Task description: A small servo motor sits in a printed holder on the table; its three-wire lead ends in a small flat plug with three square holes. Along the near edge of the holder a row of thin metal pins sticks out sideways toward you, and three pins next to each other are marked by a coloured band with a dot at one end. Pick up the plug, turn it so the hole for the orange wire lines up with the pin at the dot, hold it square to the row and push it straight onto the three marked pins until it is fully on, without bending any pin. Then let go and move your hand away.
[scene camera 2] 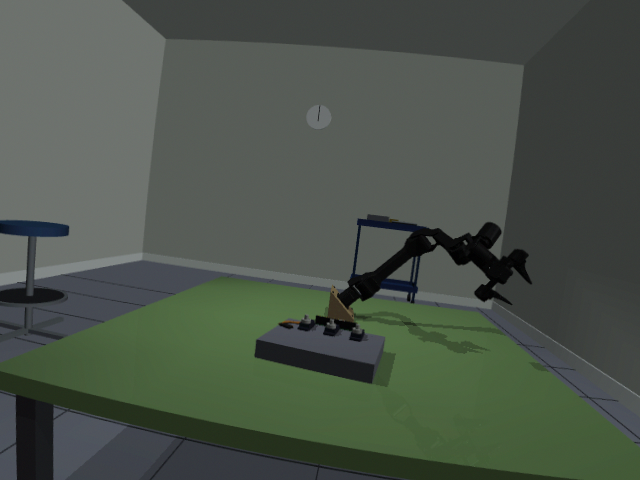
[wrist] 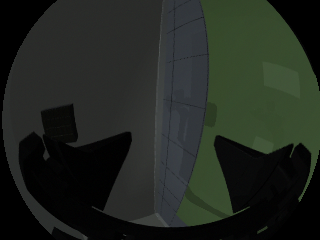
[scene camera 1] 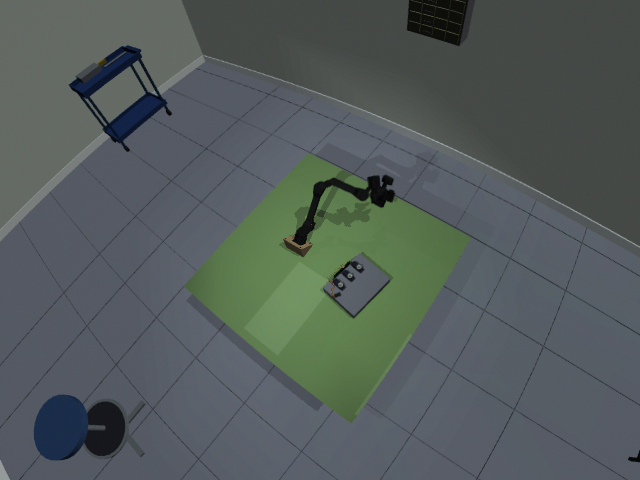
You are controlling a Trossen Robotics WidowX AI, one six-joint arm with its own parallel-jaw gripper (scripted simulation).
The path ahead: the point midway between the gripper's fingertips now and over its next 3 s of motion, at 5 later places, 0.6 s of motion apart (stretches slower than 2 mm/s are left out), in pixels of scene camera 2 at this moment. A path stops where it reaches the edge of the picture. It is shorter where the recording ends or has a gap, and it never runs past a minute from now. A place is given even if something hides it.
My gripper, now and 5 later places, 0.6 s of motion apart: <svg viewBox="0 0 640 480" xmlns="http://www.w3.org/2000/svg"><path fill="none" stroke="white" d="M521 294L519 290L513 284L501 277L483 269L460 262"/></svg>
